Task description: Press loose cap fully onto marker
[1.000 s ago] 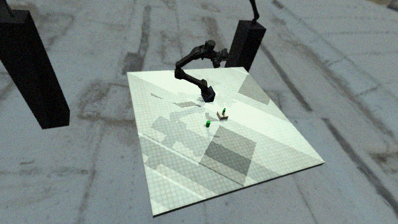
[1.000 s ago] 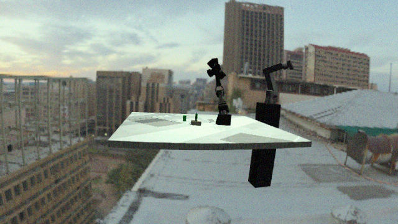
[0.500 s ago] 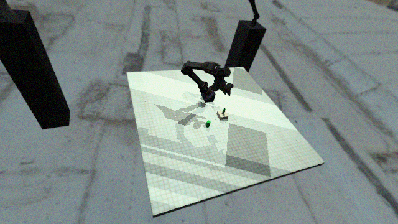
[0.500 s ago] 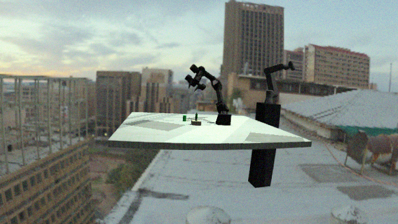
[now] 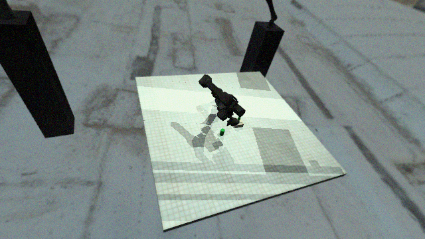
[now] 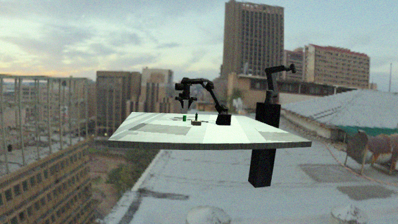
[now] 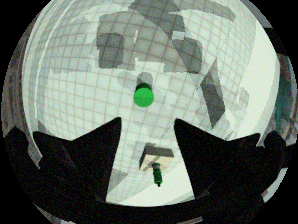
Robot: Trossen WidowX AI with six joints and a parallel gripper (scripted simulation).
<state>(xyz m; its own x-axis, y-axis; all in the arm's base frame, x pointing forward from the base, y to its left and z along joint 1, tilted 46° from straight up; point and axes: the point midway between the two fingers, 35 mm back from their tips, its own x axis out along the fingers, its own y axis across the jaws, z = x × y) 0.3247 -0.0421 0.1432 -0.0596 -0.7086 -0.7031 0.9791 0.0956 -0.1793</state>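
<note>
The green cap is 90 mm below my gripper tip. From my gripper tip the other things lie so: pale holder block 160 mm to the left, 100 mm below, 70 mm behind.
</note>
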